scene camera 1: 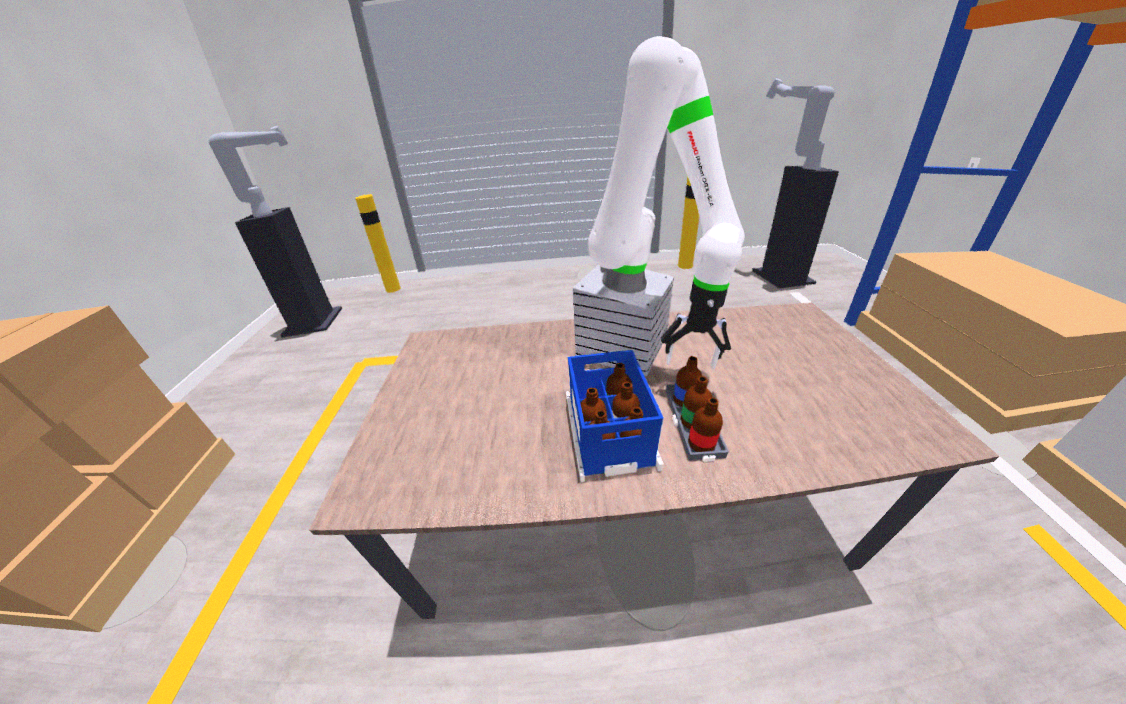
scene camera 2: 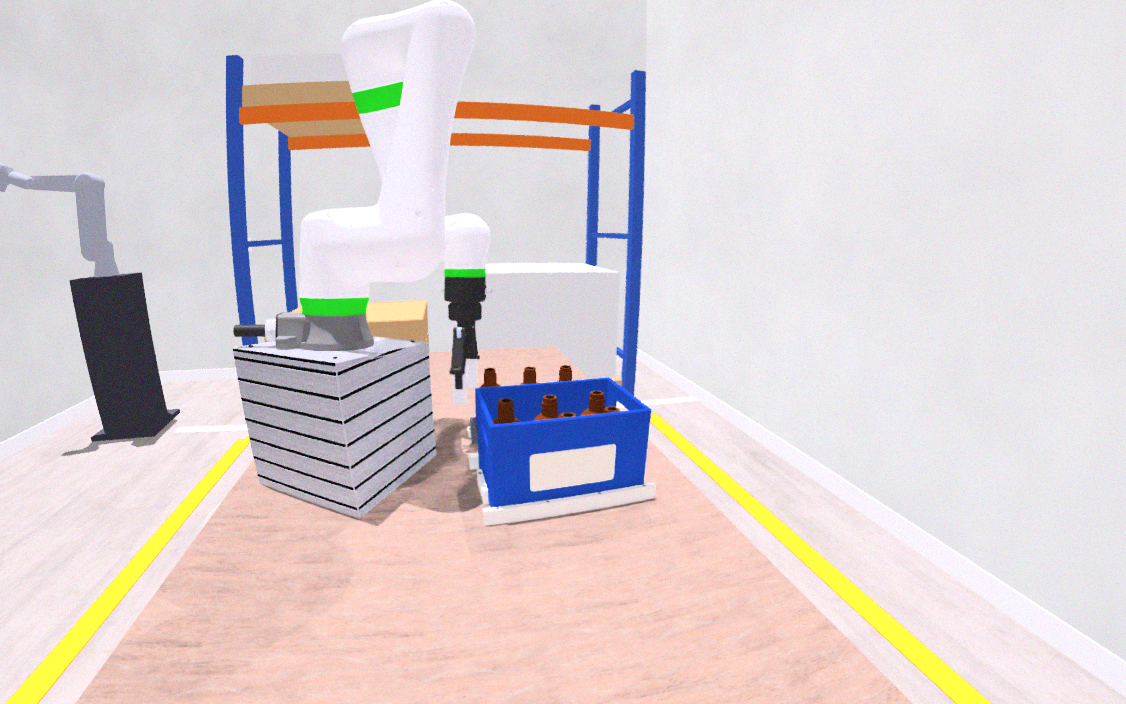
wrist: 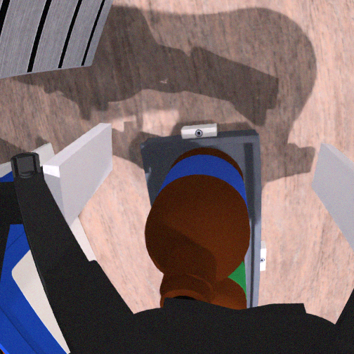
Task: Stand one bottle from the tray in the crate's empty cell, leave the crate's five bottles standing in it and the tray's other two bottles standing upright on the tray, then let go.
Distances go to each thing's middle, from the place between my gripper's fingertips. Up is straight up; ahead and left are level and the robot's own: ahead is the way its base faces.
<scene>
My gripper is now 5 cm short of the blue-labelled bottle (scene camera 1: 686, 377), 3 cm to the left of it and 1 cm above it.
</scene>
